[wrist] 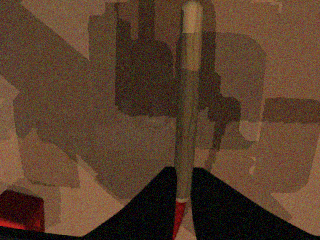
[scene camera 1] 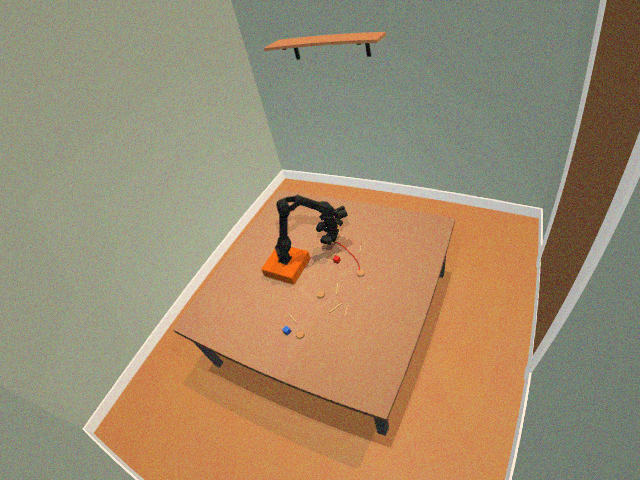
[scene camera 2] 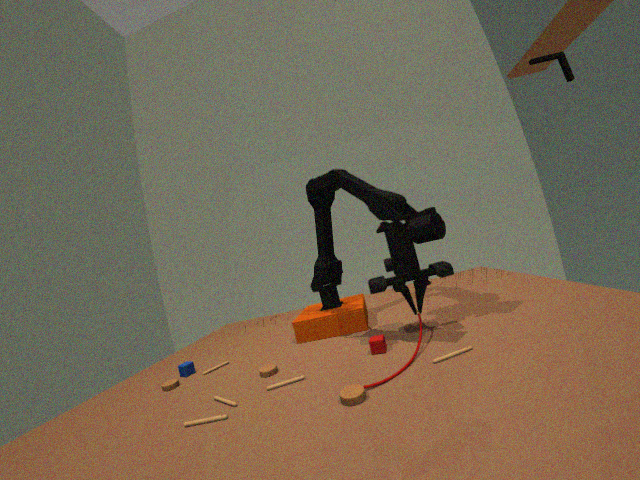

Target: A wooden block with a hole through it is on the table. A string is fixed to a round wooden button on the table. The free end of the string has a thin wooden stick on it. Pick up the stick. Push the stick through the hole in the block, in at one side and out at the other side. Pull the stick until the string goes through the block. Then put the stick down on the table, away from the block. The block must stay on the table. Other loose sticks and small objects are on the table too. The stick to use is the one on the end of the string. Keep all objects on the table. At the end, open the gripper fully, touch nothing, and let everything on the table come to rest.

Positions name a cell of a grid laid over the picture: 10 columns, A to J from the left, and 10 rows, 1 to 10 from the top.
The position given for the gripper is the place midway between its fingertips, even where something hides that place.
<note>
In view: the gripper (scene camera 2: G7).
The gripper shows as well in the wrist view (wrist: F8).
</note>
